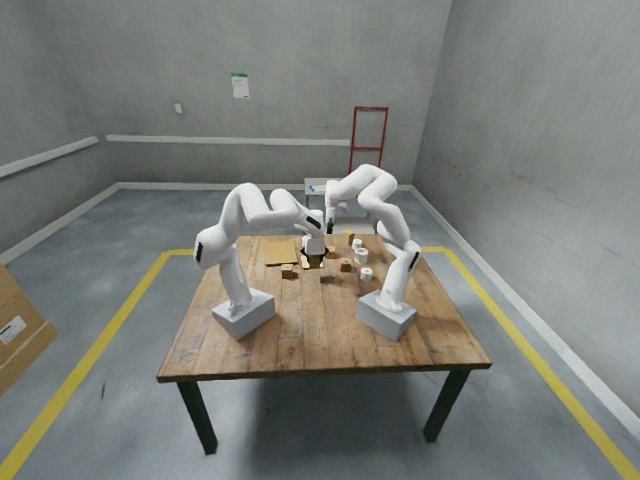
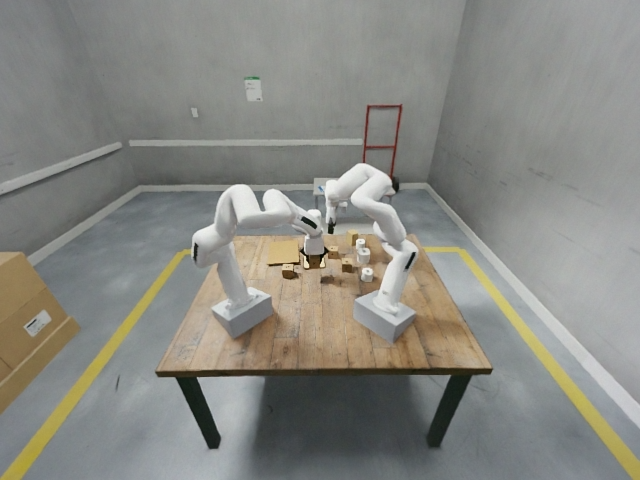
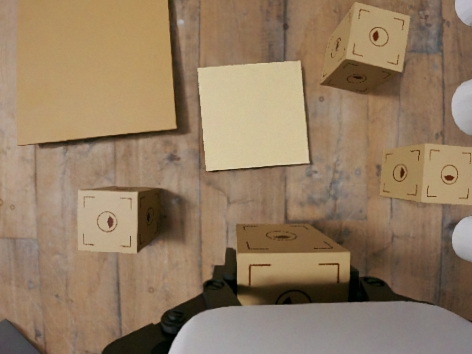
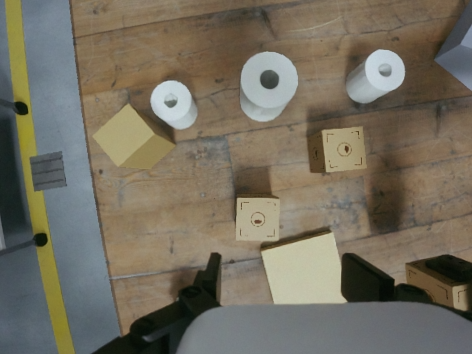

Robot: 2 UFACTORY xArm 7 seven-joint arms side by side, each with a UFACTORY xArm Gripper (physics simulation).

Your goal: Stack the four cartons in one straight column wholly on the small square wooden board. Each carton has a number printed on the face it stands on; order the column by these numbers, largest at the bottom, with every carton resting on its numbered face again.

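Where they show: left gripper, fingertip midpoint: (image 1: 314, 262) (image 2: 314, 262) (image 3: 275, 267) (image 4: 438, 286); right gripper, fingertip midpoint: (image 1: 330, 229) (image 2: 331, 229) (image 4: 281, 273); left arm's base at its link origin: (image 1: 242, 303) (image 2: 240, 301); right arm's base at its link origin: (image 1: 388, 304) (image 2: 385, 305).
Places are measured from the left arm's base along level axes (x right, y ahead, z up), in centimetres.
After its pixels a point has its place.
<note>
My left gripper (image 1: 315, 254) {x 28.6, y 32.5, z 2.3 cm} (image 2: 314, 253) {x 28.6, y 32.5, z 2.3 cm} (image 3: 275, 267) {x 28.6, y 32.5, z 2.3 cm} is shut on a carton (image 1: 315, 262) {x 29.5, y 29.6, z 4.4 cm} (image 2: 313, 261) {x 28.7, y 29.5, z 5.1 cm} (image 3: 293, 260) {x 28.1, y 34.8, z 6.5 cm} (image 4: 431, 281) {x 30.4, y 35.6, z 4.3 cm}, held above the table beside the small square board (image 1: 305, 261) {x 21.7, y 44.7, z -6.8 cm} (image 3: 254, 116) {x 25.6, y 45.5, z -6.8 cm} (image 4: 304, 270) {x 26.6, y 45.9, z -6.8 cm}. One carton (image 1: 286, 271) {x 13.8, y 29.0, z -3.0 cm} (image 2: 287, 270) {x 14.0, y 29.2, z -2.6 cm} (image 3: 106, 221) {x 13.4, y 32.0, z -2.2 cm} stands at the left. Another carton (image 1: 330, 252) {x 36.0, y 51.3, z -3.3 cm} (image 2: 333, 252) {x 36.6, y 51.3, z -3.1 cm} (image 3: 378, 36) {x 35.8, y 54.3, z -2.2 cm} (image 4: 257, 219) {x 35.8, y 54.3, z -2.2 cm} stands just beyond the board, and another (image 1: 345, 265) {x 45.5, y 39.5, z -3.1 cm} (image 2: 346, 265) {x 45.5, y 39.5, z -3.0 cm} (image 3: 449, 174) {x 45.6, y 42.4, z -2.2 cm} (image 4: 345, 149) {x 45.6, y 42.3, z -2.2 cm} to its right. My right gripper (image 1: 329, 227) {x 34.9, y 54.1, z 10.9 cm} (image 2: 330, 227) {x 34.9, y 54.1, z 10.9 cm} (image 4: 281, 273) {x 34.9, y 54.1, z 10.9 cm} is open, high above the table's far part. Numbered faces are hidden.
A large flat tan board (image 1: 280, 252) {x 4.8, y 51.5, z -6.8 cm} (image 2: 283, 252) {x 4.9, y 51.4, z -6.7 cm} (image 3: 95, 70) {x 6.5, y 47.4, z -6.5 cm} lies at the left. Three white rolls (image 1: 357, 243) {x 52.3, y 64.1, z -3.2 cm} (image 1: 360, 255) {x 54.0, y 49.3, z -2.1 cm} (image 1: 366, 274) {x 57.2, y 33.2, z -3.2 cm} (image 4: 172, 102) {x 52.9, y 67.3, z -5.9 cm} (image 4: 267, 82) {x 55.9, y 52.7, z -5.1 cm} (image 4: 377, 75) {x 56.5, y 37.1, z -2.8 cm} stand at the right. A plain tan block (image 1: 347, 237) {x 45.7, y 68.1, z -1.8 cm} (image 2: 352, 237) {x 46.7, y 67.6, z -1.4 cm} (image 4: 127, 137) {x 46.1, y 70.5, z 1.0 cm} stands near the far edge.
</note>
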